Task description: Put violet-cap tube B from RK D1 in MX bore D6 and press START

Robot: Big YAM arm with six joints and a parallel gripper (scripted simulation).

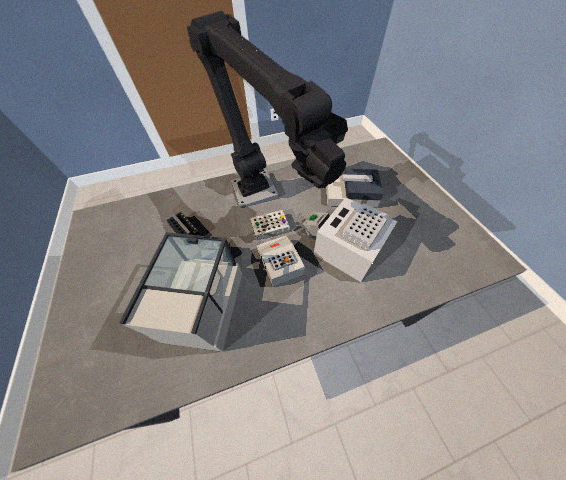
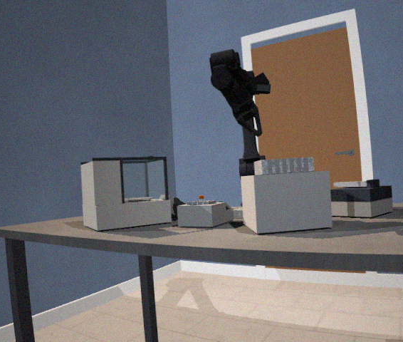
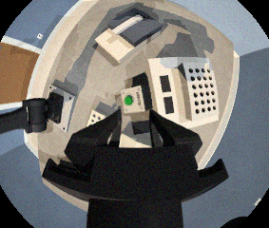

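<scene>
My gripper is now 70 mm past the tube B, 90 mm to the left of it and 230 mm above it. The rest, counted from my hand: green start key 30 mm behind, 10 mm to the left, 190 mm below; yellow-capped tube 90 mm behind, 90 mm to the right, 230 mm below; shaking block 120 mm ahead, 100 mm to the left, 110 mm below.
</scene>
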